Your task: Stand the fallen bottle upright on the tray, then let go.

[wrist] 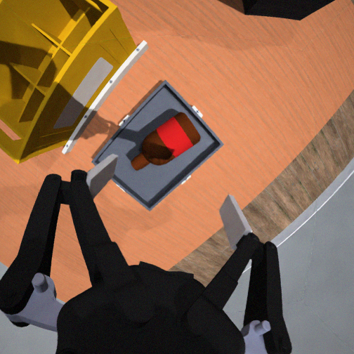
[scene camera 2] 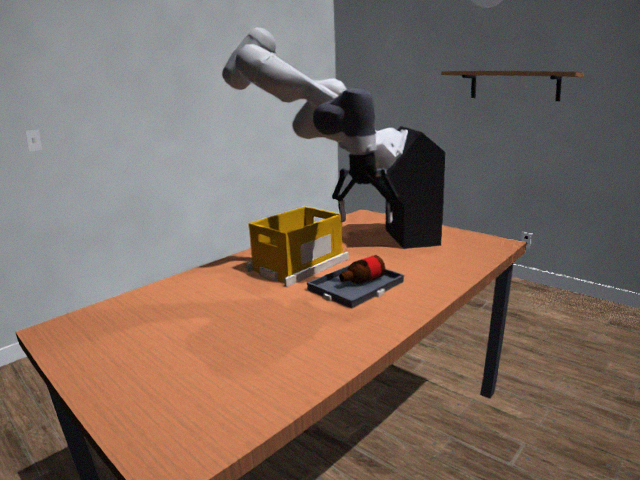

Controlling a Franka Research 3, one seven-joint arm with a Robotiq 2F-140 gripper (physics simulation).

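A brown bottle with a red label lies on its side in the dark grey tray. In the wrist view its neck points to the lower left and its base to the upper right. My gripper is wide open with nothing between its fingers. It hangs above the table, higher than the bottle and apart from it. In the wrist view the left fingertip overlaps the tray's left corner.
A yellow crate stands beside the tray, with a white strip along its base on the tray's side. The robot's black base stands at the far end of the wooden table.
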